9 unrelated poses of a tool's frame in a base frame.
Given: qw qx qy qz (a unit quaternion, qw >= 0); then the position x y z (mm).
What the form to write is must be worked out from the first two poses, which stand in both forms.
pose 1, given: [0.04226 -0.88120 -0.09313 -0.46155 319.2 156.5 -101.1]
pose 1, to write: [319.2 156.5 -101.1 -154.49 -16.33 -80.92]
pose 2, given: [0.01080 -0.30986 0.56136 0.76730 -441.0 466.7 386.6]
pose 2, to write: [-441.0 466.7 386.6 -55.39 100.36 137.17]
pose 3, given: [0.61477 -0.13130 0.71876 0.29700 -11.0 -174.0 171.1]
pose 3, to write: [-11.0 -174.0 171.1 -17.33 94.89 39.21]
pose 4, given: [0.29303 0.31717 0.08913 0.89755 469.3 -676.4 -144.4]
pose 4, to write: [469.3 -676.4 -144.4 48.41 13.60 136.98]
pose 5, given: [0.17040 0.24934 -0.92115 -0.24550 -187.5 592.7 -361.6]
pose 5, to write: [-187.5 592.7 -361.6 40.58 -149.93 -39.96]
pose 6, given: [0.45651 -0.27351 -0.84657 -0.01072 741.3 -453.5 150.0]
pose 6, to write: [741.3 -453.5 150.0 -38.63 -119.58 -1.51]
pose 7, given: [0.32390 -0.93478 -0.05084 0.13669 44.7 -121.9 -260.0]
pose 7, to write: [44.7 -121.9 -260.0 -140.50 -7.64 20.55]
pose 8, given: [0.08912 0.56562 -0.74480 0.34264 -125.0 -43.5 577.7]
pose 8, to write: [-125.0 -43.5 577.7 96.41 -126.95 58.40]
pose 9, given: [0.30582 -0.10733 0.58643 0.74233 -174.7 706.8 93.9]
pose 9, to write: [-174.7 706.8 93.9 -16.28 88.93 112.57]
